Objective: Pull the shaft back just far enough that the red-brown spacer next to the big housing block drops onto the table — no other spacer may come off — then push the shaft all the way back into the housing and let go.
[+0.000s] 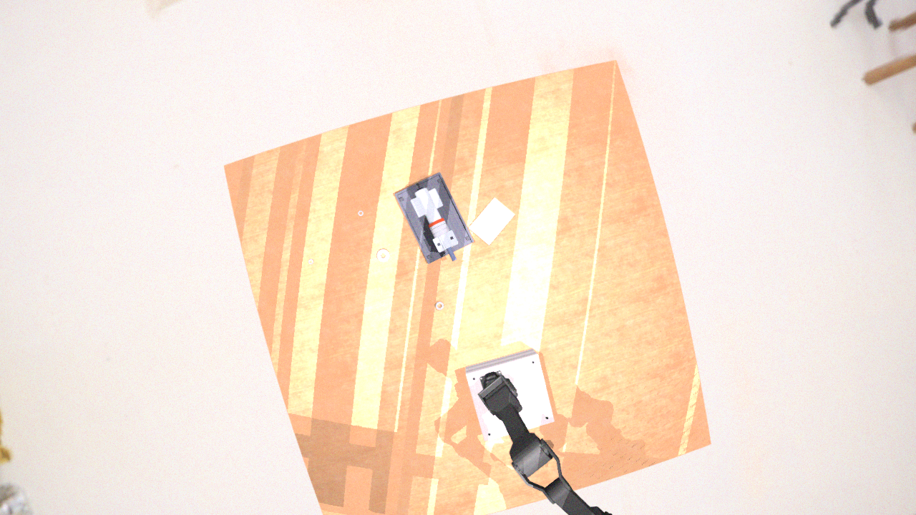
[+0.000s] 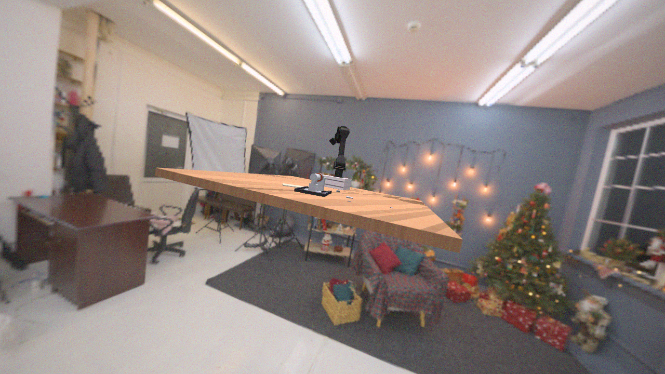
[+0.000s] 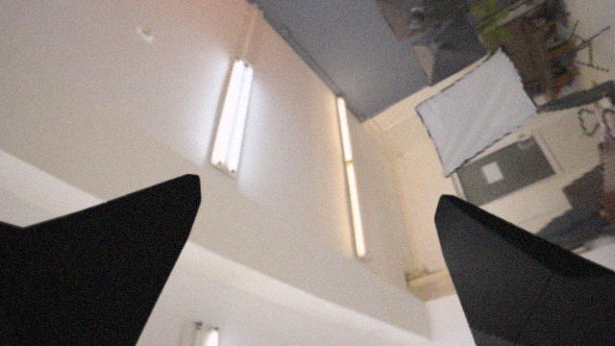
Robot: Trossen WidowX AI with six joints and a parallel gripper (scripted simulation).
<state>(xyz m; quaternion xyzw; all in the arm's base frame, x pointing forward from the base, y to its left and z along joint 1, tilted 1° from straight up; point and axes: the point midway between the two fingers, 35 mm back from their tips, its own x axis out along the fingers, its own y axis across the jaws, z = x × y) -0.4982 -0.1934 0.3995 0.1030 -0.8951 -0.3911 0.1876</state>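
Now: gripper tip 990 mm short of the dark grey shaft, 410 mm above it and 220 mm to the right of it. The rest, counted from my gripper tip: red-brown spacer 1010 mm ahead, 410 mm below, 220 mm to the left; then cream flat block 970 mm ahead, 480 mm below, 70 mm to the left.
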